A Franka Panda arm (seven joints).
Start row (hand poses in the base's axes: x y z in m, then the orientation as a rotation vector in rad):
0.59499, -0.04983, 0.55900, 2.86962, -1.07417, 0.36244
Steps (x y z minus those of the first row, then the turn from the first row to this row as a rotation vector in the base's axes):
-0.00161, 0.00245, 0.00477, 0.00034, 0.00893, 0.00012
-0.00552, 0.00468, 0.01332, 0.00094, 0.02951, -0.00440
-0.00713, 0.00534, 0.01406, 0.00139, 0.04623, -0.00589
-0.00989, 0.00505, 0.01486, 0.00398, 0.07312, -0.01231
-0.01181, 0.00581, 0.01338, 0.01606, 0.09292, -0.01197
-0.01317, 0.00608, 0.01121, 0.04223, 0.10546, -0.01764
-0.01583, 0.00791, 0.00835, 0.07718, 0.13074, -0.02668
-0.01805, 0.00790, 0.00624, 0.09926, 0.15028, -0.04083
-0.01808, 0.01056, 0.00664, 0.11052, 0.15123, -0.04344
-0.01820, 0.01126, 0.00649, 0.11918, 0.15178, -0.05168
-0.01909, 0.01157, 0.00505, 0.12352, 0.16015, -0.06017
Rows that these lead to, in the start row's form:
0.59338, -0.04738, 0.56377, 2.86882, -1.07274, 0.34915
0.58947, -0.04515, 0.57232, 2.86353, -1.07595, 0.31839
0.58786, -0.04449, 0.57306, 2.86040, -1.07542, 0.29361
0.58510, -0.04478, 0.57386, 2.85400, -1.08089, 0.25282
0.58318, -0.04402, 0.57238, 2.86087, -1.08272, 0.21835
0.58182, -0.04375, 0.57021, 2.87686, -1.10097, 0.18721
0.57916, -0.04192, 0.56735, 2.89472, -1.12568, 0.13235
0.57694, -0.04193, 0.56524, 2.89888, -1.15223, 0.09158
0.57691, -0.03927, 0.56564, 2.90610, -1.16123, 0.08415
0.57679, -0.03857, 0.56549, 2.90739, -1.17693, 0.07835
0.57590, -0.03826, 0.56405, 2.90295, -1.18913, 0.06328

